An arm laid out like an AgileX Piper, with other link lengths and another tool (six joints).
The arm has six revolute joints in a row. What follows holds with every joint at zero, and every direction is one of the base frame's.
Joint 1 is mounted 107.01 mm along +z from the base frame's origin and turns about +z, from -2.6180 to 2.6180 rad.
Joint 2 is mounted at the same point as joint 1 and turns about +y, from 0.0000 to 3.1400 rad.
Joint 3 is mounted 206.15 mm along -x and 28.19 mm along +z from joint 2 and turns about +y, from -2.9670 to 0.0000 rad.
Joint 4 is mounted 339.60 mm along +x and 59.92 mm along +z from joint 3 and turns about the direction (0.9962, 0, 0.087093), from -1.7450 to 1.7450 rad.
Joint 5 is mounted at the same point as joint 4 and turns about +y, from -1.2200 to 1.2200 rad.
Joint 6 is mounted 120.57 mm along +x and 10.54 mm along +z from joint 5 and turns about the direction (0.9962, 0, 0.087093), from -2.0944 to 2.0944 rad.
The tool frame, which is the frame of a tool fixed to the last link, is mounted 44.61 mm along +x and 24.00 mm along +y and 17.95 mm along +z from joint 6; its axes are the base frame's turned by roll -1.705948, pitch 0.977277 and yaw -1.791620 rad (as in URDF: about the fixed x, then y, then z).
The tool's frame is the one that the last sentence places.
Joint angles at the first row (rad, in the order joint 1, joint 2, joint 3, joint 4, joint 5, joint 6):
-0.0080 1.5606 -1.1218 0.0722 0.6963 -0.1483
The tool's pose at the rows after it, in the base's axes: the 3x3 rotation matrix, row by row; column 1 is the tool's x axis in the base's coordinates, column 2 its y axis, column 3 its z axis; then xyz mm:
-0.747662 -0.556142 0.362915; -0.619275 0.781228 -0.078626; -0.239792 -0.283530 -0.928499; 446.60 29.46 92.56
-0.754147 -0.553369 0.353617; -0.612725 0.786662 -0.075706; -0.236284 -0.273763 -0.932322; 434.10 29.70 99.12
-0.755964 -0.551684 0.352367; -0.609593 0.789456 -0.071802; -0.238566 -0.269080 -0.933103; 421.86 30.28 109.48
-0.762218 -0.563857 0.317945; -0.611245 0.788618 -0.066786; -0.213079 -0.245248 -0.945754; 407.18 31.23 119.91
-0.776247 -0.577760 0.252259; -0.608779 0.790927 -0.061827; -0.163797 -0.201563 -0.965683; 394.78 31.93 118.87
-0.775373 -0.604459 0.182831; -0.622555 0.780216 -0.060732; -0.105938 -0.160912 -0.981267; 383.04 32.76 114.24
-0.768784 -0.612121 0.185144; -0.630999 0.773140 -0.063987; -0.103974 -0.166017 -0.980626; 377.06 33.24 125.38
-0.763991 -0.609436 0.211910; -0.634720 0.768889 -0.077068; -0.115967 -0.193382 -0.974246; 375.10 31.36 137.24
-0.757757 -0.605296 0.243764; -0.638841 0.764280 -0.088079; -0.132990 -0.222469 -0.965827; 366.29 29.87 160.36
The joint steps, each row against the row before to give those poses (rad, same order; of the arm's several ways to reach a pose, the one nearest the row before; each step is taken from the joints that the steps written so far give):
0.0001 -0.0357 0.0184 0.0000 0.0163 0.0037
-0.0001 -0.0626 0.0432 0.0000 0.0284 0.0102
0.0001 -0.0692 0.0384 0.0022 0.0319 0.0047
-0.0001 -0.0577 0.0152 0.0012 0.0795 0.0023
0.0000 -0.0160 0.0019 0.0000 0.0823 0.0087
0.0000 -0.0020 0.0000 0.0000 0.0754 -0.0126
0.0018 -0.0357 0.0000 -0.0040 0.0344 -0.0054
0.0000 -0.0340 0.0000 -0.0141 0.0068 0.0000
0.0000 -0.0709 0.0000 -0.0123 0.0383 0.0000

